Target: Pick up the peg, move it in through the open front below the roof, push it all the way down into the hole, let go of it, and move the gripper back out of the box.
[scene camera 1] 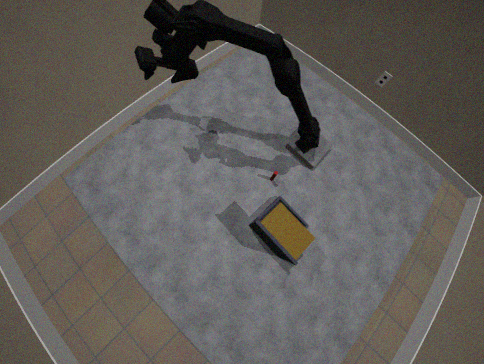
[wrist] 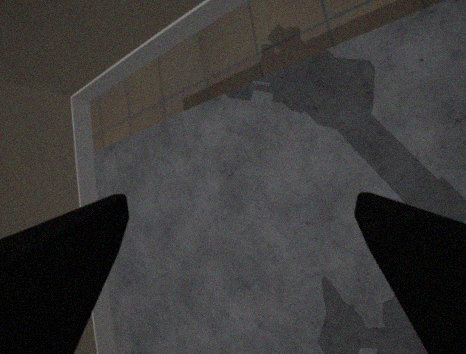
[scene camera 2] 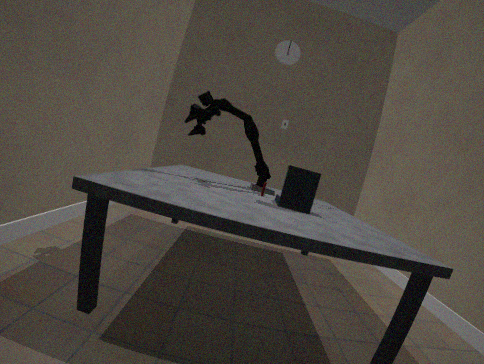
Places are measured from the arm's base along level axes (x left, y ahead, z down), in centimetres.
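Where they show: gripper, fingertip midpoint: (scene camera 1: pixel 159 80) (wrist: pixel 243 204) (scene camera 2: pixel 186 128); arm's base, link origin: (scene camera 1: pixel 304 144) (scene camera 2: pixel 260 185).
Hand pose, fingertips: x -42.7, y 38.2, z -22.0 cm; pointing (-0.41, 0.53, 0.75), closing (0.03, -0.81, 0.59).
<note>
Things, the pixels of their top centre, and the offset from my fingertips. Level surfaces: height alone.
- small red peg, top centre: (scene camera 1: pixel 276 172) (scene camera 2: pixel 265 182) dx +45.6, dy -17.1, dz +17.4 cm
- box, top centre: (scene camera 1: pixel 296 222) (scene camera 2: pixel 301 169) dx +61.9, dy -6.7, dz +5.1 cm
- grey table, surface height: dz +25.4 cm
The small red peg (scene camera 1: pixel 273 176) (scene camera 2: pixel 263 189) stands upright on the table, between the arm's base and the box. The box (scene camera 1: pixel 287 230) (scene camera 2: pixel 300 190) has a yellow roof in scene camera 1 and a dark wall in scene camera 2. Its hole and the space below the roof are hidden. My gripper (scene camera 1: pixel 160 79) (scene camera 2: pixel 188 128) (wrist: pixel 243 204) is open and empty, high above the table and far from the peg and the box. The peg and the box do not show in the wrist view.
The arm's base (scene camera 1: pixel 308 142) (scene camera 2: pixel 262 177) stands behind the peg on the grey table (scene camera 1: pixel 165 240) (scene camera 2: pixel 150 195). The arm's shadow falls across the table. In the wrist view, a table edge runs across the upper part, with tiled floor (wrist: pixel 145 95) beyond.
</note>
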